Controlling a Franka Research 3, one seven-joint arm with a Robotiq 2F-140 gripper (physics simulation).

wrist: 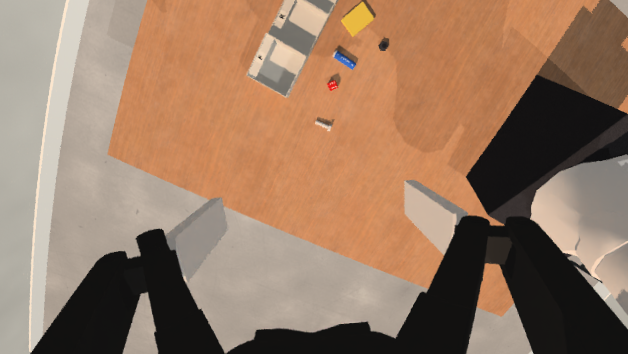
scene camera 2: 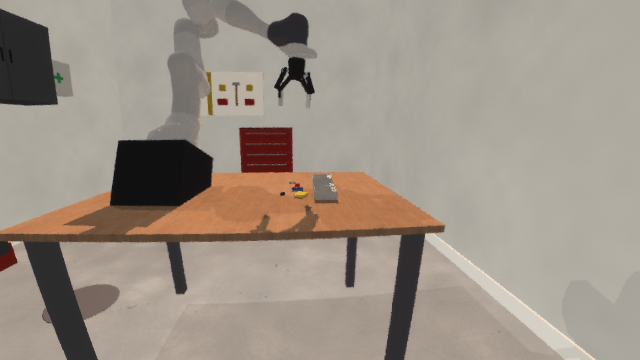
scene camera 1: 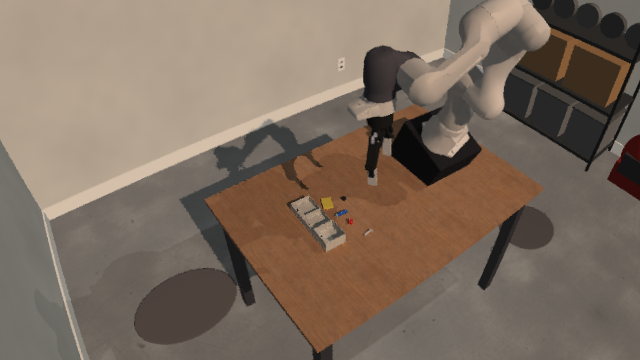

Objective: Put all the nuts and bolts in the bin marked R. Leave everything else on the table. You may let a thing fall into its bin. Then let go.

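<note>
A light grey bolt (scene camera 1: pixel 368 232) (scene camera 2: pixel 292 182) (wrist: pixel 324 124) lies on the table (scene camera 1: pixel 425 220) (scene camera 2: pixel 225 220) (wrist: pixel 190 125). A small black nut (scene camera 1: pixel 343 198) (scene camera 2: pixel 282 193) (wrist: pixel 383 44) lies near the yellow block. A grey three-compartment bin tray (scene camera 1: pixel 336 243) (scene camera 2: pixel 326 194) (wrist: pixel 270 85) stands beside the small things; its letters are too small to read, and part of it is cut off in the wrist view. My gripper (scene camera 1: pixel 380 163) (scene camera 2: pixel 294 101) (wrist: pixel 314 205) is open and empty, pointing down high above the table, on the robot-base side of the tray.
A red die (scene camera 1: pixel 350 221) (scene camera 2: pixel 297 185) (wrist: pixel 332 85) and a blue battery (scene camera 1: pixel 342 213) (scene camera 2: pixel 297 189) (wrist: pixel 345 59) lie between the bolt and a yellow block (scene camera 1: pixel 327 203) (scene camera 2: pixel 300 195) (wrist: pixel 358 19). The black robot pedestal (scene camera 1: pixel 415 155) (scene camera 2: pixel 150 172) (wrist: pixel 540 135) stands at the table's side.
</note>
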